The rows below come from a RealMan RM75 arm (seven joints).
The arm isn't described. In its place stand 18 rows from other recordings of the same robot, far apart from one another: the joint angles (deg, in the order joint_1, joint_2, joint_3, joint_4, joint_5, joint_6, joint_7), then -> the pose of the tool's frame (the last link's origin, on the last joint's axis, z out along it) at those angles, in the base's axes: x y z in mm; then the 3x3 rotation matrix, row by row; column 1 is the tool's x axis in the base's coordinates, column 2 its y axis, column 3 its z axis.
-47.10, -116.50, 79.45, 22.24, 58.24, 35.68, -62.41 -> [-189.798, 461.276, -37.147], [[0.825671, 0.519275, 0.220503], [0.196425, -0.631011, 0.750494], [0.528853, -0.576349, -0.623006]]
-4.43, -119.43, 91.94, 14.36, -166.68, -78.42, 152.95 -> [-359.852, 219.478, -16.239], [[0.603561, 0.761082, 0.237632], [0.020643, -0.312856, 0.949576], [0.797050, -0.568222, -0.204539]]
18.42, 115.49, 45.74, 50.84, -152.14, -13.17, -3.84 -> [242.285, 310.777, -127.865], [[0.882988, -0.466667, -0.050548], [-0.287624, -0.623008, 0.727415], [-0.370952, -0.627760, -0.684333]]
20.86, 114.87, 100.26, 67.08, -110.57, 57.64, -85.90 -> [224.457, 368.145, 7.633], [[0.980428, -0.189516, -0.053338], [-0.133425, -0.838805, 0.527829], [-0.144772, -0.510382, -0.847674]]
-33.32, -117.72, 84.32, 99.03, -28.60, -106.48, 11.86 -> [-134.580, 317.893, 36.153], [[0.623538, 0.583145, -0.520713], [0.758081, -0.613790, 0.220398], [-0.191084, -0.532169, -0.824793]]
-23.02, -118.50, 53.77, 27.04, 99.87, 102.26, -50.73 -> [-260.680, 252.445, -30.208], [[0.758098, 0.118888, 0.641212], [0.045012, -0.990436, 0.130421], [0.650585, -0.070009, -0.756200]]
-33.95, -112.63, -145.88, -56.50, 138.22, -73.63, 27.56 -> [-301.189, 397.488, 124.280], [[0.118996, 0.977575, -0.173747], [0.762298, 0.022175, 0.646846], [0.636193, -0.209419, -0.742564]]
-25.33, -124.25, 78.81, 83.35, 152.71, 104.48, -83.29 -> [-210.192, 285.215, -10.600], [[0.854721, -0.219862, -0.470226], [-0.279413, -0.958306, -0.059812], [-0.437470, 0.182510, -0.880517]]
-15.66, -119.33, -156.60, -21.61, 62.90, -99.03, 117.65 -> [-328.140, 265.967, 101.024], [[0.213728, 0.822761, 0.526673], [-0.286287, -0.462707, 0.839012], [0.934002, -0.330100, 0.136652]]
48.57, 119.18, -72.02, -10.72, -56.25, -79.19, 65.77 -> [136.259, 383.614, -55.701], [[0.513507, -0.430622, -0.742210], [-0.235163, -0.902468, 0.360902], [-0.825233, -0.010785, -0.564690]]
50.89, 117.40, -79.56, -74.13, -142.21, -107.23, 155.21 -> [98.392, 349.852, 1.045], [[0.703752, -0.540618, 0.460940], [-0.596109, -0.802310, -0.030871], [0.386506, -0.253045, -0.886894]]
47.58, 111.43, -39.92, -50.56, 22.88, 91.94, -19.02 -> [245.223, 402.555, 81.478], [[0.122077, -0.937611, 0.325550], [-0.974864, -0.051678, 0.216725], [-0.186380, -0.343824, -0.920352]]
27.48, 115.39, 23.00, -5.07, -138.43, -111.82, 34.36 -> [267.181, 268.790, 20.077], [[0.431738, -0.412706, -0.802045], [0.232860, -0.808048, 0.541142], [-0.871423, -0.420396, -0.252763]]
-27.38, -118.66, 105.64, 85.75, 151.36, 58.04, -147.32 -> [-127.811, 349.343, -58.863], [[0.962197, 0.147126, -0.229195], [0.247153, -0.825227, 0.507855], [-0.114419, -0.545303, -0.830393]]
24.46, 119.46, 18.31, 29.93, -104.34, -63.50, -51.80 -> [255.813, 303.360, -96.289], [[0.972448, -0.036316, -0.230273], [0.213659, -0.256252, 0.942701], [-0.093243, -0.965927, -0.241433]]
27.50, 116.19, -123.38, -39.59, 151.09, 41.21, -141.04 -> [193.173, 323.343, -123.516], [[0.890397, -0.198725, -0.409514], [0.012838, -0.888343, 0.459001], [-0.455004, -0.413951, -0.788426]]
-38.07, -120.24, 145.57, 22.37, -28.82, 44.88, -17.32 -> [-197.529, 350.449, -136.047], [[0.814299, 0.439112, 0.379602], [0.091302, -0.742742, 0.663324], [0.573219, -0.505486, -0.644906]]
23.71, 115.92, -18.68, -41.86, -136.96, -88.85, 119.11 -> [365.126, 284.303, 54.562], [[0.161225, -0.984679, -0.066433], [-0.853738, -0.172922, 0.491151], [-0.495114, -0.022469, -0.868538]]
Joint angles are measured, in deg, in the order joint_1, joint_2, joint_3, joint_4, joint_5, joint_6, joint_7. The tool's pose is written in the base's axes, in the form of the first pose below.
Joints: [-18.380 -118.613 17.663 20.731 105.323 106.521 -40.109]
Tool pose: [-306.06, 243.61, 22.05], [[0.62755, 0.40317, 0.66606], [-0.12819, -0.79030, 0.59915], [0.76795, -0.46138, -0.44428]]
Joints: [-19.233 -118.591 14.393 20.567 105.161 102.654 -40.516]
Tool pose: [-313.02, 255.78, 26.32], [[0.64436, 0.45538, 0.61436], [-0.11871, -0.73407, 0.66862], [0.75546, -0.50376, -0.41894]]
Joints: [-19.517 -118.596 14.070 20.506 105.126 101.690 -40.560]
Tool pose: [-313.93, 258.82, 26.28], [[0.64937, 0.46259, 0.60359], [-0.11435, -0.72528, 0.67889], [0.75182, -0.50987, -0.41808]]
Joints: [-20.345 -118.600 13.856 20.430 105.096 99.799 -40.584]
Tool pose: [-314.10, 266.03, 25.44], [[0.66082, 0.46810, 0.58668], [-0.10714, -0.71484, 0.69104], [0.74285, -0.51951, -0.42223]]
